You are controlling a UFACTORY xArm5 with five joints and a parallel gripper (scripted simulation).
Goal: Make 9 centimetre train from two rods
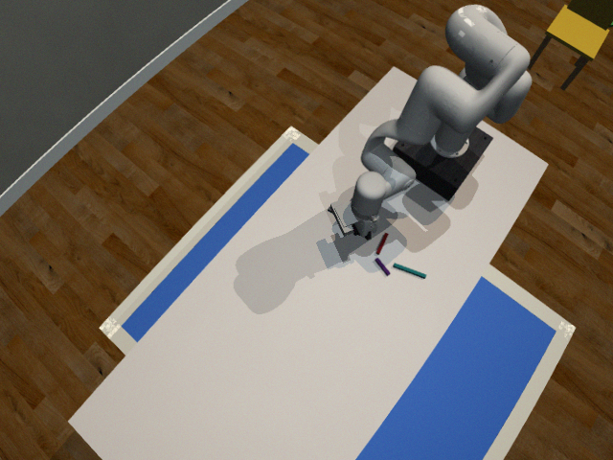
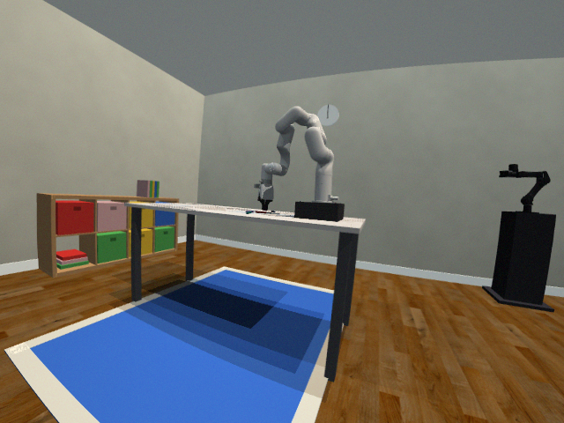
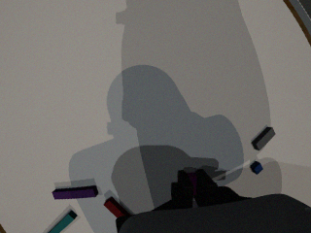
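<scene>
My hand is 20 mm above the magenta rod. From my hand the other things lie so: blue rod 80 mm to the right, 30 mm below, 30 mm behind; then grey rod 100 mm to the right, 30 mm below; then red rod 80 mm to the left, 30 mm below, 20 mm behind.
</scene>
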